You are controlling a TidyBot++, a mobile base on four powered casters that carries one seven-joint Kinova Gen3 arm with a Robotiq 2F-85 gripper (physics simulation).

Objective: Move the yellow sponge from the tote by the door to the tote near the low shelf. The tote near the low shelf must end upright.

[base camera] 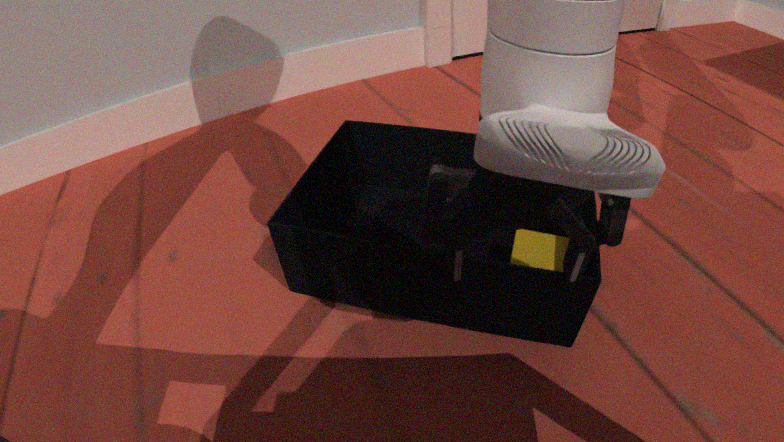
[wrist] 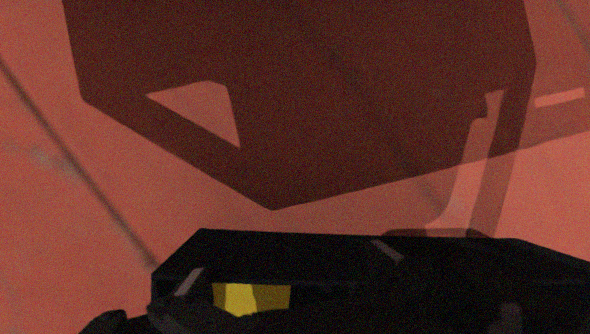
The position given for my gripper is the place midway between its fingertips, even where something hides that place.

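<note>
Yellow sponge (base camera: 534, 249), (wrist: 238, 299), seen in base camera and wrist view. Tote (base camera: 349, 231), in sight. My gripper (base camera: 514, 273), (wrist: 290, 271), visible in base camera and wrist view.
</note>
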